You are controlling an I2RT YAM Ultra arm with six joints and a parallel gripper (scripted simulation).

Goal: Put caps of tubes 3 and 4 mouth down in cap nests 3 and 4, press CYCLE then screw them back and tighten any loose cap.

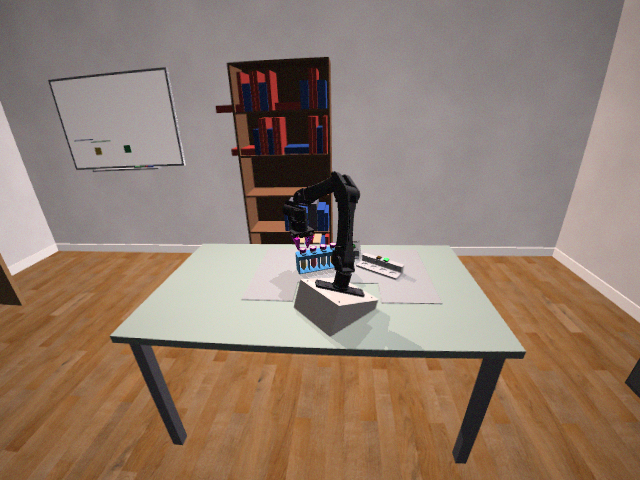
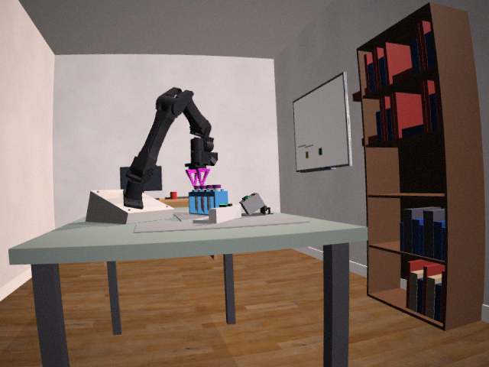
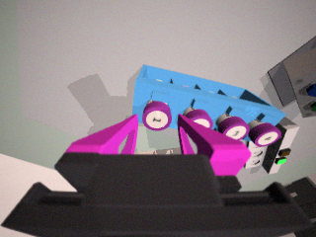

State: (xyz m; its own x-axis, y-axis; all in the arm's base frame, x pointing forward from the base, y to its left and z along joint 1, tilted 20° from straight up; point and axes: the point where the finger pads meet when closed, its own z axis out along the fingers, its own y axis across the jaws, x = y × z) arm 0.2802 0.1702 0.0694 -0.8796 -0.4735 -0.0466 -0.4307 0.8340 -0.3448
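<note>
Right now my hand is 40 mm short of the purple cap, 150 mm to the left of it and 10 mm above it. The rest, counted from my hand: grey key desk 140 mm ahead, 240 mm to the right, 70 mm below; then blue cycle key 130 mm ahead, 220 mm to the right, 60 mm below; then green ready key 120 mm ahead, 260 mm to the right, 60 mm below.
</note>
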